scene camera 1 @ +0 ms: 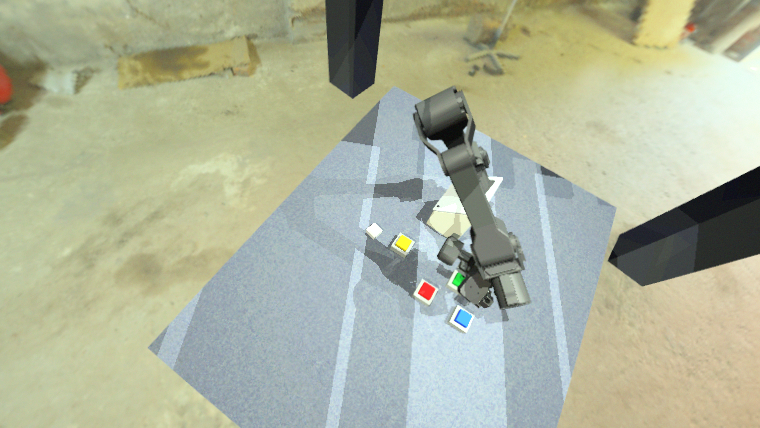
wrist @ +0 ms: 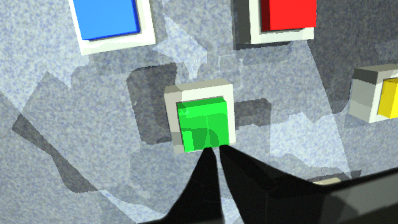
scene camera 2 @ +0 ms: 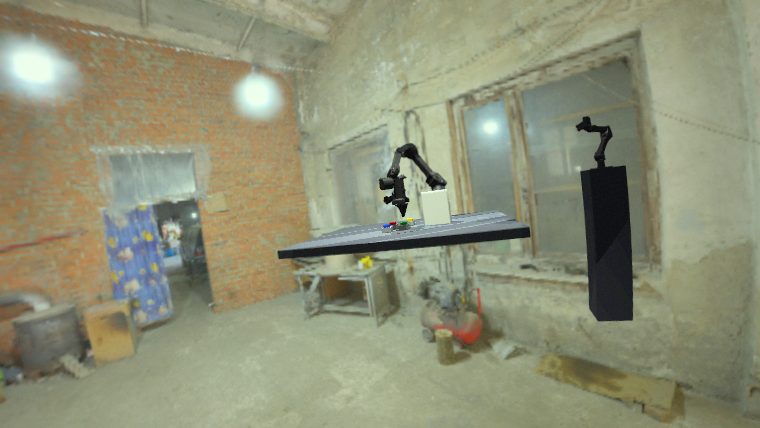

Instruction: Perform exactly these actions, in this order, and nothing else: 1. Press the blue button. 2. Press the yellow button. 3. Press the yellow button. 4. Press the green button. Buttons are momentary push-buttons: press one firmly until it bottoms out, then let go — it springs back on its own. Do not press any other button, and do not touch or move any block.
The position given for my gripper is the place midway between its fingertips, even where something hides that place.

Observation:
My gripper [scene camera 1: 465,276] is shut, holding nothing. Also in view: a green button [wrist: 204,123].
My gripper shows as well in the wrist view [wrist: 215,153].

